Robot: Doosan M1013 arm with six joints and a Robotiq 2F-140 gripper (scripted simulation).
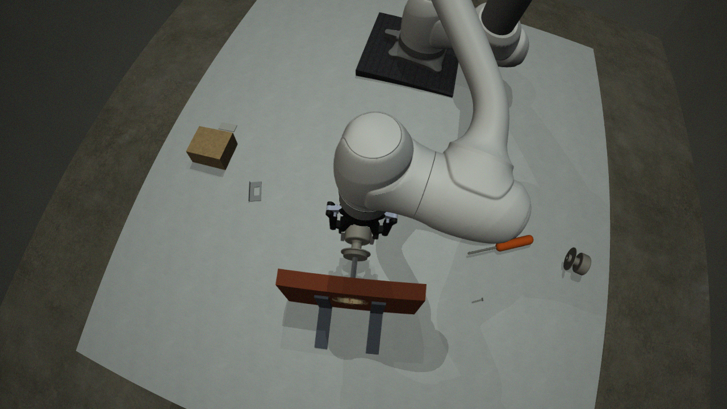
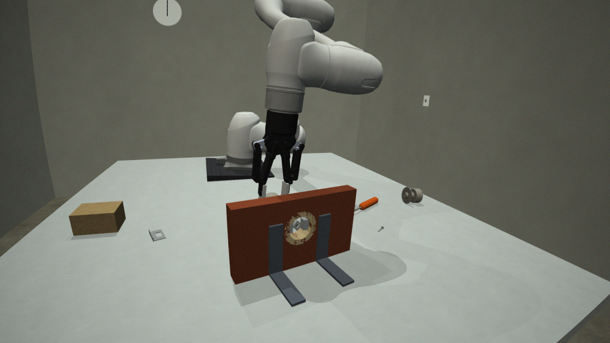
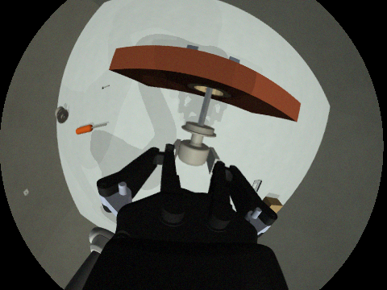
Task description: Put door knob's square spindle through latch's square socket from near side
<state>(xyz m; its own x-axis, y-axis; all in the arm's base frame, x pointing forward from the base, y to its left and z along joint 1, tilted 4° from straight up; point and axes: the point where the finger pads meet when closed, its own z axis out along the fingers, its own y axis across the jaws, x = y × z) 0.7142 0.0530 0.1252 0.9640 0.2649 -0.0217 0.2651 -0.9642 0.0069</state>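
The square socket lies 130 mm ahead of my hand, 30 mm to the left of it and 30 mm below it. Also, from my hand: cardboard box (500 mm to the right, 120 mm behind, 90 mm below); red-brown wood panel (130 mm ahead, 30 mm to the left, 30 mm below); orange-handled screwdriver (340 mm to the left, 130 mm behind, 110 mm below).
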